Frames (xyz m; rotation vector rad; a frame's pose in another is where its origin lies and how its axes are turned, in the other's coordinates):
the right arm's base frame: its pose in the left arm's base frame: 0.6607 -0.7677 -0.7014 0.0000 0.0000 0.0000
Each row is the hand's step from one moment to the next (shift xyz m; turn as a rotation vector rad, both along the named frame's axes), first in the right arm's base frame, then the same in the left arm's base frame.
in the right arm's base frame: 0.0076 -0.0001 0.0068 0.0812 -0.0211 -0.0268
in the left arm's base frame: 0.0076 -0.0001 0.0068 0.0812 -0.0211 -0.0268
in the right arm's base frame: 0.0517 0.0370 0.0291 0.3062 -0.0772 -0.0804
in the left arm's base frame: 0.0517 0.0370 0.0291 0.3062 -0.0772 -0.0804
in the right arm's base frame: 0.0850 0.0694 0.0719 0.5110 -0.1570 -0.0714
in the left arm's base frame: 0.0850 0.0694 0.0719 0.5110 -0.1570 -0.0714
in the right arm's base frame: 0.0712 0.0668 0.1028 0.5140 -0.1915 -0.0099
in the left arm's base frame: 0.0712 0.0668 0.1028 0.5140 -0.1915 -0.0099
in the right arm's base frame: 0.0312 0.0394 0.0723 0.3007 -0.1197 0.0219
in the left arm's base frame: 0.0312 0.0394 0.0723 0.3007 -0.1197 0.0219
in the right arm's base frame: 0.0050 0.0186 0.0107 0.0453 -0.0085 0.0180
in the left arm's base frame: 0.0050 0.0186 0.0107 0.0453 -0.0085 0.0180
